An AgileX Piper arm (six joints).
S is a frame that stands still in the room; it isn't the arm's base.
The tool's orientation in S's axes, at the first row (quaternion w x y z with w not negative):
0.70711 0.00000 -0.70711 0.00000
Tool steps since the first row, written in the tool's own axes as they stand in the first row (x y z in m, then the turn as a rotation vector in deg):
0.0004 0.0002 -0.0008 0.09 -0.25 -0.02
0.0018 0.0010 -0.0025 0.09 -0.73 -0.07
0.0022 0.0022 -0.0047 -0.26 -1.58 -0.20
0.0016 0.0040 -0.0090 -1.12 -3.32 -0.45
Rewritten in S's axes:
0.0008 0.0002 0.0004 0.02 -0.25 0.09
0.0025 0.0010 0.0018 0.07 -0.73 0.09
0.0047 0.0022 0.0022 0.20 -1.58 -0.26
0.0090 0.0040 0.0016 0.45 -3.32 -1.12

